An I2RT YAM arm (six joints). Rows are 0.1 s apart.
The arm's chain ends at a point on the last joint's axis. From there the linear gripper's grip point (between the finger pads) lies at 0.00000 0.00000 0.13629 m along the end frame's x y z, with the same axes.
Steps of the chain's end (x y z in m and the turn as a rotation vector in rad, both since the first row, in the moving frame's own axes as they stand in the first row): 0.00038 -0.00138 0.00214 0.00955 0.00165 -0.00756; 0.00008 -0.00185 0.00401 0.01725 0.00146 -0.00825; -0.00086 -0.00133 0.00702 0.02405 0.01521 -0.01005; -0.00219 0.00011 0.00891 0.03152 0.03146 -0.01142; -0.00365 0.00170 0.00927 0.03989 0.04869 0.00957; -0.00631 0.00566 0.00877 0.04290 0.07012 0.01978
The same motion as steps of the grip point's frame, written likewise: 0.00060 -0.00268 0.00213 0.00955 0.00165 -0.00756; 0.00027 -0.00420 0.00399 0.01725 0.00146 -0.00825; 0.00120 -0.00462 0.00696 0.02405 0.01521 -0.01005; 0.00207 -0.00421 0.00877 0.03152 0.03146 -0.01142; 0.00301 -0.00370 0.00900 0.03989 0.04869 0.00957; 0.00329 -0.00009 0.00831 0.04290 0.07012 0.01978
